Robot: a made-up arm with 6 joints. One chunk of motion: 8 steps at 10 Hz.
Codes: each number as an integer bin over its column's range. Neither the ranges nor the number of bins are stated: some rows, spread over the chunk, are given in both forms.
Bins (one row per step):
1: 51 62 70 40 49 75
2: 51 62 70 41 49 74
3: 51 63 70 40 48 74
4: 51 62 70 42 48 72
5: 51 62 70 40 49 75
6: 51 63 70 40 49 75
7: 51 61 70 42 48 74
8: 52 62 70 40 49 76
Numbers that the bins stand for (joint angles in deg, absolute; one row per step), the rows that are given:
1: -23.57 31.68 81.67 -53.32 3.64 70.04
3: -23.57 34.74 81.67 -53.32 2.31 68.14
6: -23.57 34.74 81.67 -53.32 3.64 70.04
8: -21.34 31.68 81.67 -53.32 3.64 71.94
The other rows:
2: -23.57 31.68 81.67 -50.54 3.64 68.14
4: -23.57 31.68 81.67 -47.76 2.31 64.33
5: -23.57 31.68 81.67 -53.32 3.64 70.04
7: -23.57 28.62 81.67 -47.76 2.31 68.14

